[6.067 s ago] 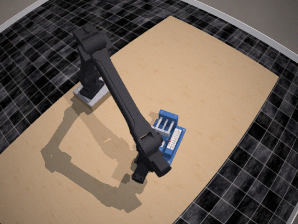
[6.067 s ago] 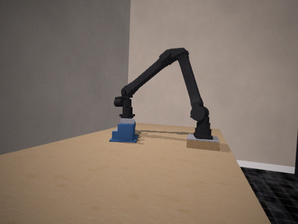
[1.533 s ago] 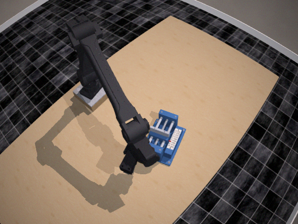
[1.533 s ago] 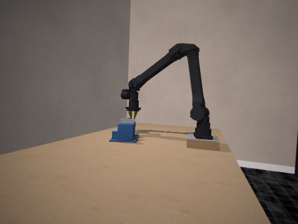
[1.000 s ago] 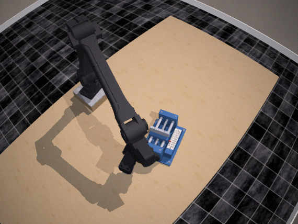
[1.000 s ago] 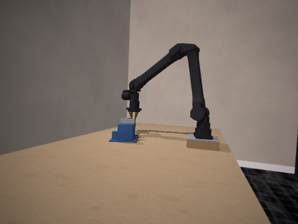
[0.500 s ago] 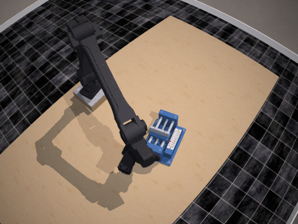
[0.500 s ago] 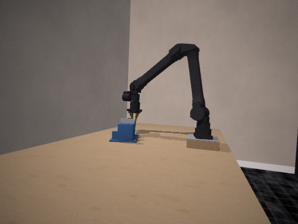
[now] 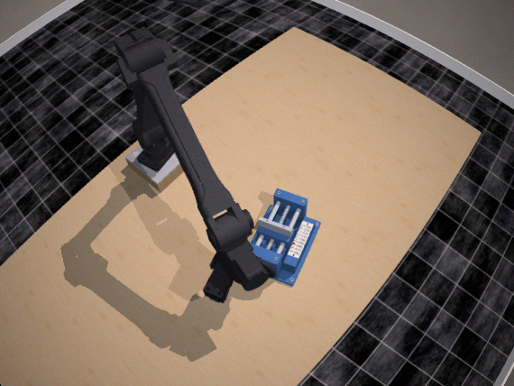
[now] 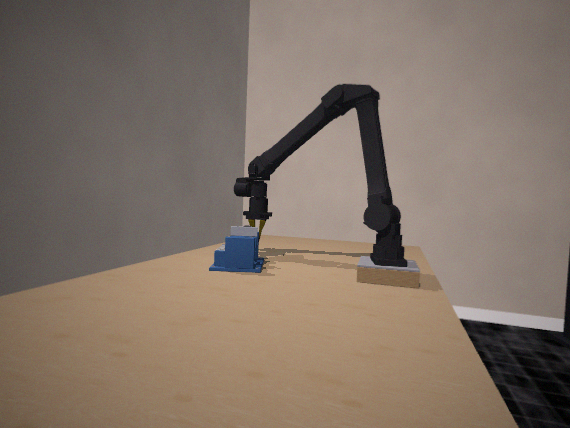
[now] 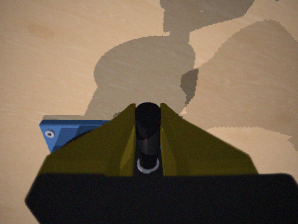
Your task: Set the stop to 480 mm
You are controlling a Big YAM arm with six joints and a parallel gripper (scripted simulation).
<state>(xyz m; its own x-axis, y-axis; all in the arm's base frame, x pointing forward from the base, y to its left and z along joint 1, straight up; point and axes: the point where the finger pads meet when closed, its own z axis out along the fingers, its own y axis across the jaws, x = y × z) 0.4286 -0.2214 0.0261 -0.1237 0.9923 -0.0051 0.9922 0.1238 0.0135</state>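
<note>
Right now the sliding stop block is 2 cm ahead of my hand, 15 cm to the left of it and 2 cm above it. Also, from my hand: black handwheel handle 1 cm to the left; black handwheel 3 cm to the left.
</note>
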